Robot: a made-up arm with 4 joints.
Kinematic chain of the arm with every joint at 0, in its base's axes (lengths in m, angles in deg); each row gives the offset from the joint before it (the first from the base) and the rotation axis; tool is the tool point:
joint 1: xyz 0 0 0.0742 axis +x
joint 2: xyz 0.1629 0 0.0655 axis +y
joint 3: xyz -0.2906 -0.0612 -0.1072 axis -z
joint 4: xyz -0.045 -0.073 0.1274 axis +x
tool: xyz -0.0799 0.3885 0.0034
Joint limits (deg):
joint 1: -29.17..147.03
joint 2: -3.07..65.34
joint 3: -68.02..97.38
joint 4: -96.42..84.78
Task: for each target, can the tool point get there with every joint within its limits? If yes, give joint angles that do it. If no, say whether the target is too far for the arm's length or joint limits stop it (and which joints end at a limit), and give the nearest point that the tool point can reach.
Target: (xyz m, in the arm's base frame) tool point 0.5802 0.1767 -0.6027
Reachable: no: joint limits stop it (at a limit: joint 1, joint 2, joint 3, joint 4) | nearest point 0.4083 -0.1148 -0.4562 | short by 0.369 m
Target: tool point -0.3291 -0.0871 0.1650
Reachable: yes | joints 98.05 38.87 10.23 -56.66
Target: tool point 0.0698 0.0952 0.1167
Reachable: yes | joints 40.86 33.65 82.50 -23.44
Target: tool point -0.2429 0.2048 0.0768
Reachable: yes | joints 48.07 9.60 15.72 -51.29
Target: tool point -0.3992 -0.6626 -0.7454
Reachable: no: too far | nearest point -0.1502 -0.3874 -0.4050 | short by 0.504 m
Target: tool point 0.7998 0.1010 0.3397
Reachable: no: joint limits stop it (at a limit: joint 2, joint 3) | nearest point 0.4204 0.1206 0.3912 | short by 0.383 m
